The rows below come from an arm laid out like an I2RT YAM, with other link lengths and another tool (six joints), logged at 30 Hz.
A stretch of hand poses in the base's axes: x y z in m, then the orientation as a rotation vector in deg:
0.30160 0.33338 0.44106 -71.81 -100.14 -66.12
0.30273 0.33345 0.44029 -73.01 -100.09 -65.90
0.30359 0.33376 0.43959 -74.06 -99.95 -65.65
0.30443 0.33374 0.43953 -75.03 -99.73 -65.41
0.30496 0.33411 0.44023 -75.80 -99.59 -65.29
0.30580 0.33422 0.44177 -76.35 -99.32 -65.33
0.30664 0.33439 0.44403 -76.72 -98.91 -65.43
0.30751 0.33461 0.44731 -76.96 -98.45 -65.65
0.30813 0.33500 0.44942 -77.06 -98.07 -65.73
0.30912 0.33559 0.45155 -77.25 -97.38 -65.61
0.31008 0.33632 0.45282 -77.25 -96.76 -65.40
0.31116 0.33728 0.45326 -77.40 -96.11 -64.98
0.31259 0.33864 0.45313 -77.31 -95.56 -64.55
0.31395 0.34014 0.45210 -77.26 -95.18 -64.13
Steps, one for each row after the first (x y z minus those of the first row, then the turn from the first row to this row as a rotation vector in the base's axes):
0.00113 0.00007 -0.00077 -0.59 0.25 -0.75
0.00199 0.00038 -0.00147 -1.08 0.56 -1.39
0.00283 0.00036 -0.00153 -1.47 0.91 -1.99
0.00336 0.00073 -0.00083 -1.79 1.11 -2.50
0.00420 0.00084 0.00071 -1.87 1.29 -2.93
0.00504 0.00101 0.00297 -1.76 1.51 -3.29
0.00591 0.00123 0.00625 -1.52 1.68 -3.61
0.00653 0.00162 0.00836 -1.31 1.87 -3.77
0.00752 0.00221 0.01049 -1.02 2.40 -3.94
0.00848 0.00294 0.01176 -0.72 2.92 -3.94
0.00956 0.00390 0.01220 -0.55 3.61 -3.96
0.01099 0.00526 0.01207 -0.32 4.22 -3.80
0.01235 0.00676 0.01104 -0.22 4.72 -3.64

